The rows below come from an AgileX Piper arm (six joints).
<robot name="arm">
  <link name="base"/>
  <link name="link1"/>
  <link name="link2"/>
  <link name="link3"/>
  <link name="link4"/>
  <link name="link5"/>
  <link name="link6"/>
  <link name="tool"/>
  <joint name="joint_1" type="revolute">
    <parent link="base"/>
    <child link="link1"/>
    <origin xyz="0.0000 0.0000 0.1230" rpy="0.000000 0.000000 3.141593"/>
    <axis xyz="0 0 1"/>
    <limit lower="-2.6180" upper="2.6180"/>
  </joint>
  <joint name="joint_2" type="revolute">
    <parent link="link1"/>
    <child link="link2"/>
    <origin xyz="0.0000 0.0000 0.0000" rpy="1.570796 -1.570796 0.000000"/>
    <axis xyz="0 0 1"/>
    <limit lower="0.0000" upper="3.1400"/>
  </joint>
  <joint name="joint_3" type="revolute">
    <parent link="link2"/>
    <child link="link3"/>
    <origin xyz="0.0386 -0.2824 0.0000" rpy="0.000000 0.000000 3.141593"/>
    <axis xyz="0 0 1"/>
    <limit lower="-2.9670" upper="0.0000"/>
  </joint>
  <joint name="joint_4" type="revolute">
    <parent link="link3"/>
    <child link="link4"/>
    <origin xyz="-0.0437 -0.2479 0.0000" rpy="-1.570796 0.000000 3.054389"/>
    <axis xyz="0 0 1"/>
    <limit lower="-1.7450" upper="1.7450"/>
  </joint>
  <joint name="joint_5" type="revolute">
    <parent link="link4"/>
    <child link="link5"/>
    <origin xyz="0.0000 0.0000 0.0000" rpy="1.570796 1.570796 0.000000"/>
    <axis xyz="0 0 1"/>
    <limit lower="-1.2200" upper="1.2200"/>
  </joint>
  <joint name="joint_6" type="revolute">
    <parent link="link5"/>
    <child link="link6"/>
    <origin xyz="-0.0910 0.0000 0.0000" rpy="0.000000 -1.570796 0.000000"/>
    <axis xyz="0 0 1"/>
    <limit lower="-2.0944" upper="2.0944"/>
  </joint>
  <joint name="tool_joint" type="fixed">
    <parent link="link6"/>
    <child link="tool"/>
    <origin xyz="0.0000 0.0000 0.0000" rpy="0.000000 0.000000 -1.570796"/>
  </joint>
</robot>
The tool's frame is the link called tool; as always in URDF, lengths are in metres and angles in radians.
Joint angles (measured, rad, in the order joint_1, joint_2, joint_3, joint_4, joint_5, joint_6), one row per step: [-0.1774, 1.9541, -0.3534, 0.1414, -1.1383, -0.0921]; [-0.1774, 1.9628, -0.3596, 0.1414, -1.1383, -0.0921]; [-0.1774, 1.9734, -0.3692, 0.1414, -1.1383, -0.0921]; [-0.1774, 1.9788, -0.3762, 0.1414, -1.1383, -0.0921]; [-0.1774, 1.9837, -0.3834, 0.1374, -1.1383, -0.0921]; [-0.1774, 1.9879, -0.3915, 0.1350, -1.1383, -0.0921]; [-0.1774, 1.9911, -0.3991, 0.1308, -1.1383, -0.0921]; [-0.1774, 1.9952, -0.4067, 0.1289, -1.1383, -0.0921]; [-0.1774, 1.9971, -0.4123, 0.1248, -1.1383, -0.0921]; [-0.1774, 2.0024, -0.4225, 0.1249, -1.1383, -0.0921]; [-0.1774, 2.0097, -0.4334, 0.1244, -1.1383, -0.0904]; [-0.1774, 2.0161, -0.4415, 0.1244, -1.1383, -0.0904]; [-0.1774, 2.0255, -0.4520, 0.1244, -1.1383, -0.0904]
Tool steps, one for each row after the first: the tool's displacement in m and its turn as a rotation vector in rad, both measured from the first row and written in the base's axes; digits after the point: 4 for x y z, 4 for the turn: [0.0014, -0.0003, -0.0015, 0.0004, 0.0025, 0.0000]; [0.0037, -0.0007, -0.0032, 0.0006, 0.0034, 0.0000]; [0.0054, -0.0010, -0.0038, 0.0003, 0.0019, 0.0000]; [0.0074, -0.0010, -0.0042, -0.0003, -0.0004, 0.0040]; [0.0095, -0.0012, -0.0044, -0.0011, -0.0042, 0.0064]; [0.0116, -0.0012, -0.0043, -0.0022, -0.0084, 0.0106]; [0.0136, -0.0014, -0.0045, -0.0029, -0.0119, 0.0125]; [0.0152, -0.0013, -0.0043, -0.0039, -0.0155, 0.0166]; [0.0178, -0.0018, -0.0045, -0.0048, -0.0203, 0.0165]; [0.0205, -0.0023, -0.0052, -0.0040, -0.0243, 0.0164]; [0.0225, -0.0026, -0.0060, -0.0043, -0.0260, 0.0164]; [0.0250, -0.0031, -0.0073, -0.0045, -0.0270, 0.0164]
